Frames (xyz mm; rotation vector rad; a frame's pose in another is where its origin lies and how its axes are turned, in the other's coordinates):
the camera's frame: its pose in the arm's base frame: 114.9 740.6 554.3 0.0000 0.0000 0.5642
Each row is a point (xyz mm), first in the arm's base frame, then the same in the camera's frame.
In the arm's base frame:
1: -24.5 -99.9 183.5
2: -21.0 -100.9 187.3
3: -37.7 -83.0 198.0
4: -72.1 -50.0 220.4
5: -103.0 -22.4 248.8
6: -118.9 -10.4 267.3
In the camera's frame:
1: -567.2 -635.7 -370.8
2: -564.8 -638.4 -367.0
3: -569.4 -614.4 -356.3
4: -580.8 -568.1 -333.9
5: -592.1 -528.2 -305.5
6: -599.2 -509.6 -287.0

